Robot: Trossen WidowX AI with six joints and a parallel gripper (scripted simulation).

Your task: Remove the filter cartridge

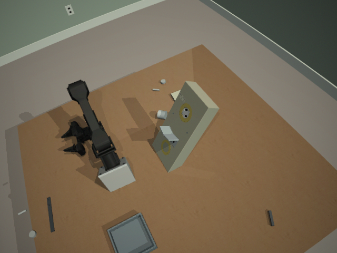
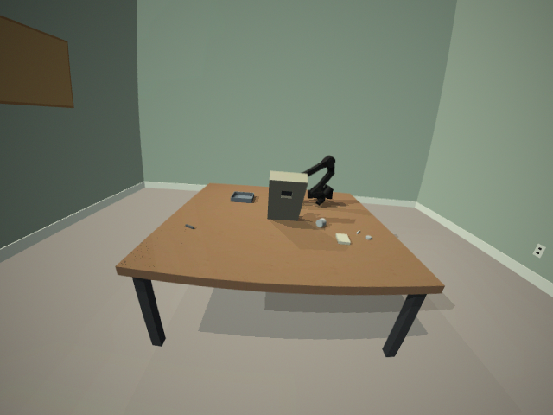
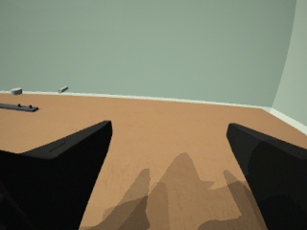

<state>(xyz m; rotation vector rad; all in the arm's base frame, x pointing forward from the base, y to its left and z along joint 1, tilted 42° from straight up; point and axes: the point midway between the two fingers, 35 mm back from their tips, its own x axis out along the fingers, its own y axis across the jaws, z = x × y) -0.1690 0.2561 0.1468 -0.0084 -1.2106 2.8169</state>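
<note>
Now: the round filter cartridge 590 mm ahead of my gripper tip, 280 mm to the right of it and 160 mm above it. Also, from my gripper tip: beige service panel (540 mm ahead, 280 mm to the right, 90 mm above); then grey tray (160 mm ahead, 580 mm to the right, 50 mm below); then small grey bracket (490 mm ahead, 280 mm to the right, 70 mm above).
</note>
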